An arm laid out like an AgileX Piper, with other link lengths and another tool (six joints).
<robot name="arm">
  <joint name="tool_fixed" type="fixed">
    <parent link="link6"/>
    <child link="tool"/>
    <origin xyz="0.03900 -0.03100 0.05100" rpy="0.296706 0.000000 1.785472"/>
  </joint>
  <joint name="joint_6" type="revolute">
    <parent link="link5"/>
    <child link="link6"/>
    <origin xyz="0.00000 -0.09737 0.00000" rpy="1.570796 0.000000 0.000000"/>
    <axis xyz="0 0 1"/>
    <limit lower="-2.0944" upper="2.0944"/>
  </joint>
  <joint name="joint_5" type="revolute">
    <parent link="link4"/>
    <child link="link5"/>
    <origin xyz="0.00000 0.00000 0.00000" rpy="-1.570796 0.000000 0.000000"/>
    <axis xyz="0 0 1"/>
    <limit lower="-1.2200" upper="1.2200"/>
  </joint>
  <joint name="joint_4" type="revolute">
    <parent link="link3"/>
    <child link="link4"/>
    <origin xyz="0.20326 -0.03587 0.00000" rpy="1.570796 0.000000 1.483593"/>
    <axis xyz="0 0 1"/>
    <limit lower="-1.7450" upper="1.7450"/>
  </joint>
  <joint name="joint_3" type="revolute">
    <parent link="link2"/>
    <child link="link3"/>
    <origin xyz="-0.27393 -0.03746 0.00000"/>
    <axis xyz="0 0 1"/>
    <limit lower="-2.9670" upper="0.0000"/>
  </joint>
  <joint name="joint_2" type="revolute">
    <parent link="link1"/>
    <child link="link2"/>
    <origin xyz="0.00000 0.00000 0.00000" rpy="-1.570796 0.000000 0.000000"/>
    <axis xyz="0 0 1"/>
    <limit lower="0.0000" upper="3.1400"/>
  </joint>
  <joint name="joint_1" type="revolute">
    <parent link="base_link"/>
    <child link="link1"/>
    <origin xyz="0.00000 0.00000 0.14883"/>
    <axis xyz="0 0 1"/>
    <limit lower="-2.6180" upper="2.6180"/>
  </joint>
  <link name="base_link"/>
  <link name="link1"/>
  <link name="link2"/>
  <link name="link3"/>
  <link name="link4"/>
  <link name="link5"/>
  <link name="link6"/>
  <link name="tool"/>
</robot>
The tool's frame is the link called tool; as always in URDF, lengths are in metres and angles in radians.
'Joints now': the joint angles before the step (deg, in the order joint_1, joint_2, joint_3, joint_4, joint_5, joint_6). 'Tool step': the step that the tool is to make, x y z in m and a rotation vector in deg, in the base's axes. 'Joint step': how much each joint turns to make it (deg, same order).
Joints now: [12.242, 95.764, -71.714, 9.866, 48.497, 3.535]
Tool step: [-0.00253, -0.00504, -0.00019, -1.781, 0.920, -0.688]
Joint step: [0.000, 0.001, 0.001, -2.394, 1.086, 1.766]
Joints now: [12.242, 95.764, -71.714, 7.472, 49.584, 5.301]
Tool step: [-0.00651, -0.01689, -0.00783, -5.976, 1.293, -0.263]
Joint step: [0.000, -0.112, 2.722, -6.984, -0.228, 2.857]
